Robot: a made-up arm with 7 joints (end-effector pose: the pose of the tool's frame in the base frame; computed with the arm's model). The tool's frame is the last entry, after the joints. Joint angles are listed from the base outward.
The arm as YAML. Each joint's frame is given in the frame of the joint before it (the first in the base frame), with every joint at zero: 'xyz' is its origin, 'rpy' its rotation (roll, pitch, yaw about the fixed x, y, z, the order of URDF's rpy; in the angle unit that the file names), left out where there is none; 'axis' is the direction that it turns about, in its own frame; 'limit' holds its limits. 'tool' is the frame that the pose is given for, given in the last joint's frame.
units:
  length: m
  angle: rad
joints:
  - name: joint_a
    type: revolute
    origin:
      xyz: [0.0, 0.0, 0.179]
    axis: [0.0, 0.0, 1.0]
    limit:
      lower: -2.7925
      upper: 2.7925
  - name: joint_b
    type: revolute
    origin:
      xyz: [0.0, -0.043, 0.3]
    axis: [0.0, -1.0, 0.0]
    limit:
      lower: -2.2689
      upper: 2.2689
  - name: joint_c
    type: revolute
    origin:
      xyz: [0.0, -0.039, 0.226]
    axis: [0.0, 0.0, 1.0]
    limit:
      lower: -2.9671
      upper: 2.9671
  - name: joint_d
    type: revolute
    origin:
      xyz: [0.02, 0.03, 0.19]
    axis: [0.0, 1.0, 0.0]
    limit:
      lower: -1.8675
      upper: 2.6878
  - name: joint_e
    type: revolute
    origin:
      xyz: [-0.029, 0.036, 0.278]
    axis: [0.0, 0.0, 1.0]
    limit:
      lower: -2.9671
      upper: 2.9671
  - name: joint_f
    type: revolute
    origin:
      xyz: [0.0, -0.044, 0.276]
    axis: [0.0, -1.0, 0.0]
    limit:
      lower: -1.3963
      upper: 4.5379
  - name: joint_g
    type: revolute
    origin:
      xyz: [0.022, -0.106, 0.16]
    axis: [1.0, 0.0, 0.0]
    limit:
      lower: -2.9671
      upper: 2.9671
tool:
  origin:
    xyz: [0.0, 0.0, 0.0]
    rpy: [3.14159, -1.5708, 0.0]
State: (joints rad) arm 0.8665 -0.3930 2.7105 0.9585 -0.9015 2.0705 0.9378
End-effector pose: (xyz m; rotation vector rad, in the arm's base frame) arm 0.0771 0.0220 1.4236 0.2714 -0.2211 0.6330
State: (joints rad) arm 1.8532 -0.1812 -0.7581 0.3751 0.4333 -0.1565 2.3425
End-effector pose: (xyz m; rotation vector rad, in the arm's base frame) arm 0.2327 0.4892 1.4696 -2.0504 0.9972 0.4651
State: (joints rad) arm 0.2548 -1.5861 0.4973 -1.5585 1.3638 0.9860 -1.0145
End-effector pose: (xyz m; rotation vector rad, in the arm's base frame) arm 0.6240 -0.3133 0.9932 -0.1899 -0.0906 -2.4946
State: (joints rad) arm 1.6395 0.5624 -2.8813 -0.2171 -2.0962 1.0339 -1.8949
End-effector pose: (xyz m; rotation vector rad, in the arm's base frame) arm 0.2903 -0.3029 1.4992 0.7288 -0.0838 -2.1263
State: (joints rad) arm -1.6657 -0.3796 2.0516 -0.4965 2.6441 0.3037 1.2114
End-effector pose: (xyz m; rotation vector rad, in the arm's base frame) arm -0.4316 -0.3188 1.4931 -0.6185 -1.5949 0.3385
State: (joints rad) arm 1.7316 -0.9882 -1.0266 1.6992 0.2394 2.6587 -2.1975
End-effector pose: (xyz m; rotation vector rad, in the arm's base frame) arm 0.4405 0.5297 0.6026 -0.4858 1.2139 1.1470
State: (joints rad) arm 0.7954 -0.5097 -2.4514 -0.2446 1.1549 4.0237 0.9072
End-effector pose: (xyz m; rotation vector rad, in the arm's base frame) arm 0.4557 0.1746 1.2337 1.5274 -1.6278 -0.6608
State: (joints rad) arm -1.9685 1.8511 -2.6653 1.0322 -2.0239 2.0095 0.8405
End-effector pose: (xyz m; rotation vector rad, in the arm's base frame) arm -0.2113 0.8083 0.0425 -0.9858 -2.0742 -0.1281
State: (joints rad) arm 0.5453 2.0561 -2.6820 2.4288 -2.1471 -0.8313 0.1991
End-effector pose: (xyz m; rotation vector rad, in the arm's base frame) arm 0.3561 -0.2364 -0.0292 -2.3890 -0.3254 1.4447
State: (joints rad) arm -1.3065 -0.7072 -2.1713 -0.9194 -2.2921 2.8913 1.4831
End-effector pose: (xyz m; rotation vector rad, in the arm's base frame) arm 0.2689 -0.6166 0.6740 1.3147 0.8762 -1.5322
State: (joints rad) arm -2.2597 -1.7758 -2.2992 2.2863 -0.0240 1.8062 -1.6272
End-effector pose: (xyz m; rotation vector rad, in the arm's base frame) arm -0.5260 0.0554 0.8553 -0.8155 0.5795 1.9292
